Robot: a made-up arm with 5 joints.
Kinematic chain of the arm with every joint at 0, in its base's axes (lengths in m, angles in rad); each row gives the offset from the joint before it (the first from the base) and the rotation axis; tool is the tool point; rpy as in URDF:
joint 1: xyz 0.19 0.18 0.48 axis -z
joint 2: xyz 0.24 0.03 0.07 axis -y
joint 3: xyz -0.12 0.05 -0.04 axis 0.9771 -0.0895 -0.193
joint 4: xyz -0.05 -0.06 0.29 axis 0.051 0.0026 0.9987
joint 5: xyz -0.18 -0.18 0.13 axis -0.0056 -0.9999 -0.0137
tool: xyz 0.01 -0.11 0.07 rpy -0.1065 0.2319 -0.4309
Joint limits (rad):
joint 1: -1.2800..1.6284
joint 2: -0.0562..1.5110
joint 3: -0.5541..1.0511
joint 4: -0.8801..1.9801
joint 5: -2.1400..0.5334
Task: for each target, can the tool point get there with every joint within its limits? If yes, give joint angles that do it. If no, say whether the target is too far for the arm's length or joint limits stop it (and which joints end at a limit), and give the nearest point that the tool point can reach.
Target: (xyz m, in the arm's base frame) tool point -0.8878 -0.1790 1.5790
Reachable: no: too far | nearest point -0.1854 0.0129 0.9503 | short by 0.962 m
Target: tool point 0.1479 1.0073 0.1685
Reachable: no: joint limits stop it (at a limit: joint 3, joint 4, joint 5) | nearest point 0.1671 0.6302 0.2984 | short by 0.399 m
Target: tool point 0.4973 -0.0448 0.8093
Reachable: yes | joints -1.0121 0.4148 0.1914 0.5921 -0.5559
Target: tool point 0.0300 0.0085 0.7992
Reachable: yes | joints -0.4729 1.0170 -0.4023 0.7390 -0.5943
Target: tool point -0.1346 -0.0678 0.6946
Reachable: yes | joints -0.1032 0.5257 0.0954 -0.4419 -0.3146
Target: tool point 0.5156 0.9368 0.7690
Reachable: no: joint limits stop it (at a limit: joint 2, joint 3, joint 4) | nearest point 0.3913 0.6480 0.8840 | short by 0.335 m
